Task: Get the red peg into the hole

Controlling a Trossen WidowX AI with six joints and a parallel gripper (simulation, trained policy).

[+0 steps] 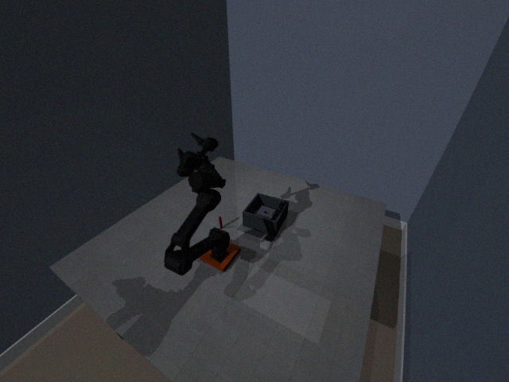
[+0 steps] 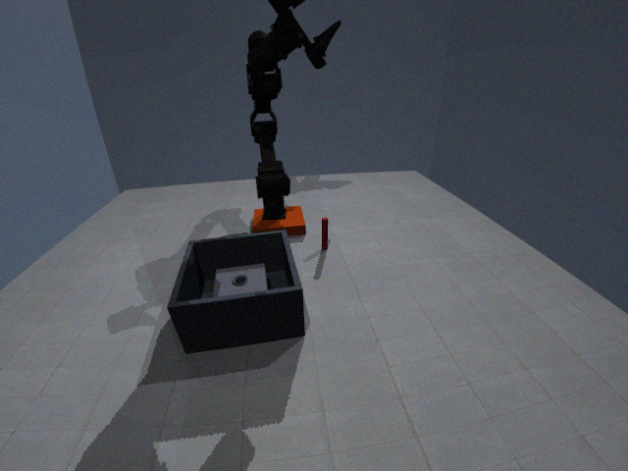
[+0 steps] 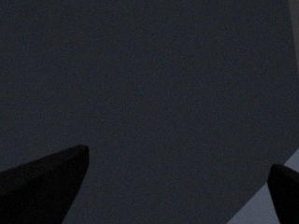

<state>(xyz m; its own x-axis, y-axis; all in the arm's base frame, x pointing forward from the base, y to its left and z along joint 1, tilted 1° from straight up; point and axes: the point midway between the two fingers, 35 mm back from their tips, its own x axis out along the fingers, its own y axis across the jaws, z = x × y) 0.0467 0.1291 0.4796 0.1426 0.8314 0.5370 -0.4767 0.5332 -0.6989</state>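
The red peg is 490 mm below my gripper tip, 110 mm ahead of it and 30 mm to the right of it. Also, from my gripper tip: dark box 500 mm below, 300 mm ahead, 190 mm to the right; light grey plate 480 mm below, 300 mm ahead, 190 mm to the right.
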